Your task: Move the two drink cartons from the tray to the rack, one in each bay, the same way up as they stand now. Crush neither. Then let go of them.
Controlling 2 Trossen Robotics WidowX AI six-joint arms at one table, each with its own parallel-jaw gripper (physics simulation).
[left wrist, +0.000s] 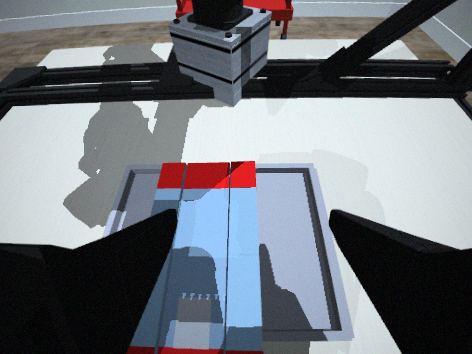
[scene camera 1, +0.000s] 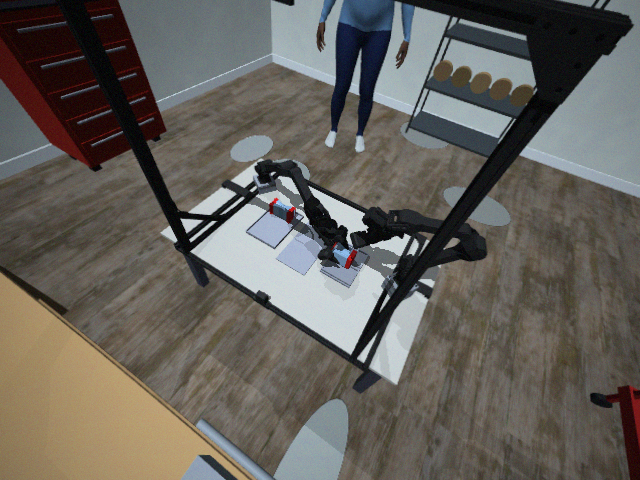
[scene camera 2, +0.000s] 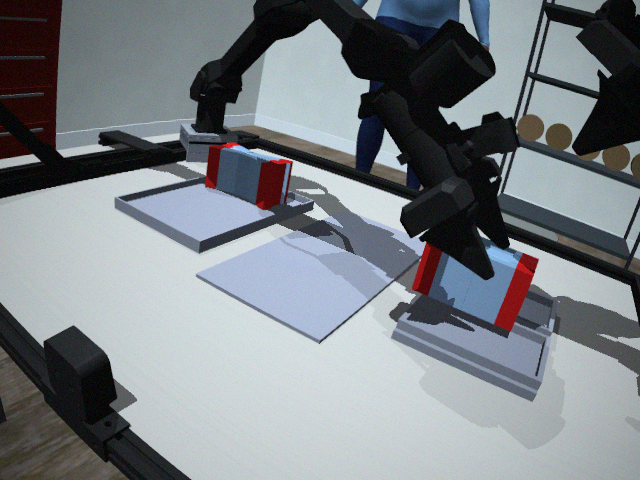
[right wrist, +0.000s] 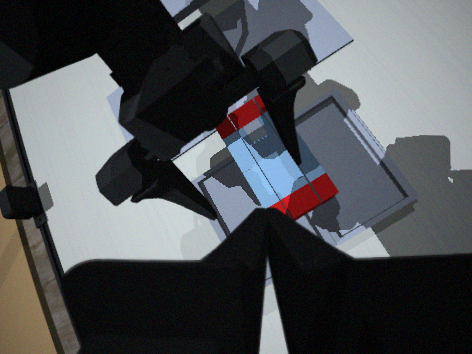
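Seen in the pictures: left gripper, fingertip midpoint: (left wrist: 253,216) (scene camera 1: 343,256) (scene camera 2: 499,261) (right wrist: 255,191); right gripper, fingertip midpoint: (scene camera 2: 575,151) (right wrist: 265,218); left arm's base, origin of the base link: (scene camera 1: 264,179) (scene camera 2: 208,129); right arm's base, origin of the base link: (left wrist: 220,16).
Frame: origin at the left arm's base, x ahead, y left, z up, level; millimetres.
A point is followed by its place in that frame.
One blue carton with red ends (scene camera 1: 282,210) @(x 261, y 3, z 2 mm) (scene camera 2: 240,175) @(x 252, y -4, z -16 mm) stands in the tray (scene camera 1: 268,232) @(x 331, y -100, z -49 mm) (scene camera 2: 170,211) @(x 317, y -124, z -50 mm), at its back right in scene camera 2; its middle looks narrower than its ends. The other carton (scene camera 1: 343,255) @(x 643, y 142, z 33 mm) (scene camera 2: 465,289) @(x 630, y 125, z -9 mm) (left wrist: 205,230) @(x 627, y 159, z 32 mm) (right wrist: 270,175) @(x 634, y 154, z 32 mm) stands upright on the rack (scene camera 2: 465,356) @(x 693, y 84, z -43 mm) (left wrist: 341,295) @(x 652, y 60, z -36 mm) (right wrist: 376,218) @(x 670, y 259, z -36 mm); its base is partly hidden, so its exact bay is unclear. My left gripper (scene camera 2: 496,260) @(x 648, y 140, z 33 mm) (left wrist: 253,216) @(x 648, y 140, z 33 mm) (right wrist: 255,191) @(x 648, y 140, z 33 mm) is open, its fingers on either side of that carton. My right gripper (scene camera 1: 355,242) @(x 674, y 170, z 163 mm) (scene camera 2: 578,152) @(x 674, y 170, z 163 mm) (right wrist: 265,218) @(x 674, y 170, z 163 mm) is shut and empty, above and beside the rack.
A thin flat mat (scene camera 1: 297,255) @(x 512, y -22, z -52 mm) (scene camera 2: 310,289) @(x 536, y -7, z -52 mm) lies between the tray and the rack. My two arms are close together over the rack. A black frame with posts surrounds the table (scene camera 2: 258,403) @(x 685, y -120, z -56 mm). A small black block (scene camera 2: 80,372) @(x 687, y -248, z -4 mm) sits on the front rail.
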